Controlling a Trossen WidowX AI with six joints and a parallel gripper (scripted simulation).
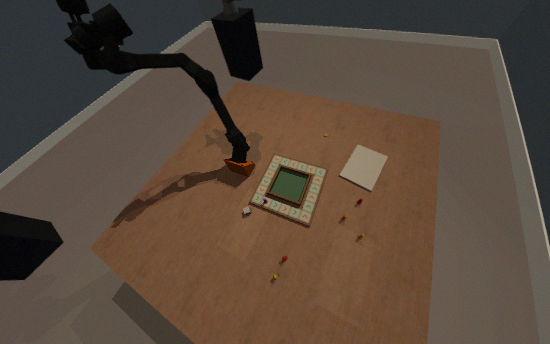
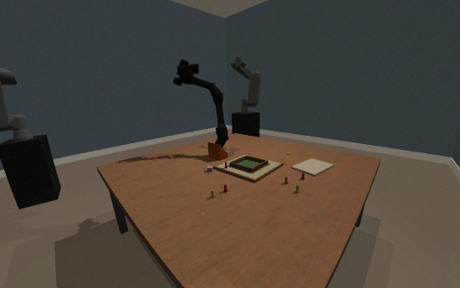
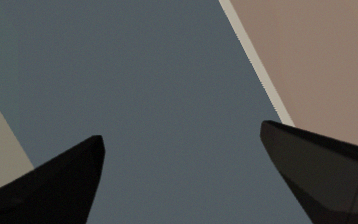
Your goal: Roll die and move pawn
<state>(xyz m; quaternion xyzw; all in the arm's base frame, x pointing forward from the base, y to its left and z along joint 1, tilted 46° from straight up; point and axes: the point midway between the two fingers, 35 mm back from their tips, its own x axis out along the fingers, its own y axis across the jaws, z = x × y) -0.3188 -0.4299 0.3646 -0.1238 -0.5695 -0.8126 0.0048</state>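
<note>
Right now my gripper tip is 600 mm short of the grey die, 140 mm to the left of it and 560 mm above it. The rest, counted from my gripper tip: white sheet: 960 mm ahead, 320 mm to the left, 570 mm below; purple pawn: 650 mm ahead, 60 mm to the right, 540 mm below; green dice tray: 700 mm ahead, 60 mm to the left, 560 mm below.
</note>
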